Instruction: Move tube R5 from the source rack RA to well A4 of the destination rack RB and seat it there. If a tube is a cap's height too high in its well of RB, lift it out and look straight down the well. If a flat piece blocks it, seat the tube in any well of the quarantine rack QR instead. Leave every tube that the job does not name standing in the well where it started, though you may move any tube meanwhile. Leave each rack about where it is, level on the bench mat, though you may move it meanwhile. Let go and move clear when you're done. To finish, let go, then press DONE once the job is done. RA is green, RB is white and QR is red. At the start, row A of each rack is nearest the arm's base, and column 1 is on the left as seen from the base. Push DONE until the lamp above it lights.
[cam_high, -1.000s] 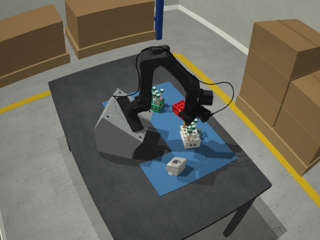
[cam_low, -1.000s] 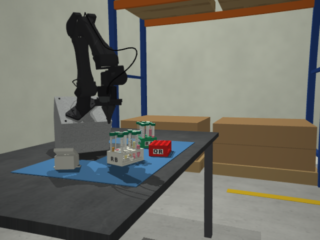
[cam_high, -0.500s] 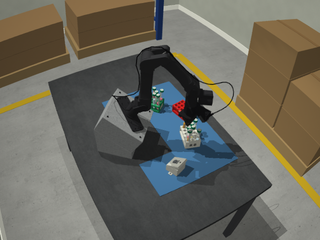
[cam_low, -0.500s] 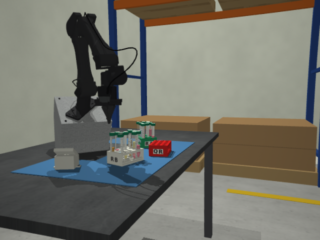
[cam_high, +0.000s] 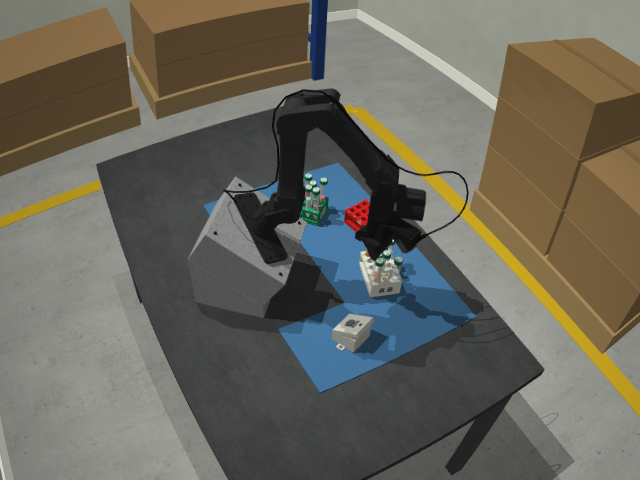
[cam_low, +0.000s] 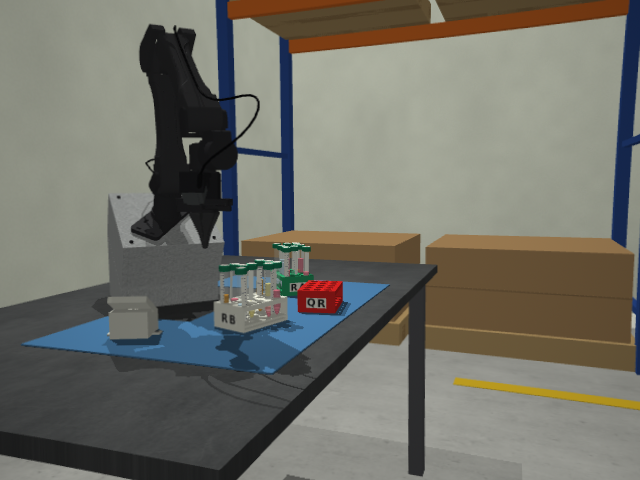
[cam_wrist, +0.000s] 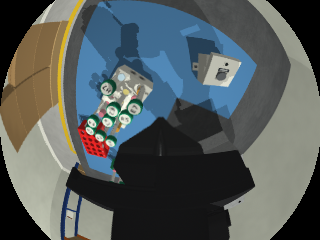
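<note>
Right now my hand is 120 mm past the grey done button box, 60 mm to the left of it and 120 mm above it. Round my hand: red rack QR 200 mm ahead, 210 mm to the left, 140 mm below; green rack RA 90 mm ahead, 380 mm to the left, 140 mm below; white rack RB 80 mm ahead, 40 mm to the left, 140 mm below.
</note>
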